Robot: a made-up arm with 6 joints.
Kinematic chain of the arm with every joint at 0, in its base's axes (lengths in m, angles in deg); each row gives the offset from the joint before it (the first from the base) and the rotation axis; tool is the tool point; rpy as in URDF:
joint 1: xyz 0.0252 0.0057 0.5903 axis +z
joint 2: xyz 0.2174 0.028 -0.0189 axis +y
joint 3: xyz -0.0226 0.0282 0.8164 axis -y
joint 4: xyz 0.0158 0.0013 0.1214 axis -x
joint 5: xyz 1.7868 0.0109 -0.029 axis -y
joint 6: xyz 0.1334 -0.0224 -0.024 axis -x
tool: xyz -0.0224 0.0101 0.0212 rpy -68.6 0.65 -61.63
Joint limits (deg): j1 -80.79..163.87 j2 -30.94..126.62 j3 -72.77..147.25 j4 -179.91..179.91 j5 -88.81..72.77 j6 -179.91..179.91
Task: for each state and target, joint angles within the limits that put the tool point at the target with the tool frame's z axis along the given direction. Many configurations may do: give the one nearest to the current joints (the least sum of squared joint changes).
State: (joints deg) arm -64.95 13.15 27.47 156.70 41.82 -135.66
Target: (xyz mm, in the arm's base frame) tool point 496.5 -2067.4 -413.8 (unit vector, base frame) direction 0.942 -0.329 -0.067
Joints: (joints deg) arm -80.31 57.84 4.00 104.90 59.32 -130.87
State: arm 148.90 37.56 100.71 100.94 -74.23 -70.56
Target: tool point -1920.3 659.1 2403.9 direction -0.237 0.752 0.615
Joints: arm 163.68 64.41 112.74 88.96 -75.46 -59.64
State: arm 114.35 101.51 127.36 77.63 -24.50 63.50
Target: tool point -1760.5 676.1 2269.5 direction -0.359 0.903 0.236
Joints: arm 161.20 89.08 147.25 102.16 -41.73 51.84
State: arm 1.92 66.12 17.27 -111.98 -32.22 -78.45
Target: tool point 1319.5 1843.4 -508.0 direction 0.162 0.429 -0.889
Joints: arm 50.71 68.47 16.76 -112.15 -35.34 -76.17
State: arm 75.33 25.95 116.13 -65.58 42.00 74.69
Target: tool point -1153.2 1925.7 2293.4 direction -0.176 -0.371 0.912
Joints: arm 120.28 62.46 101.74 -16.20 67.51 48.91
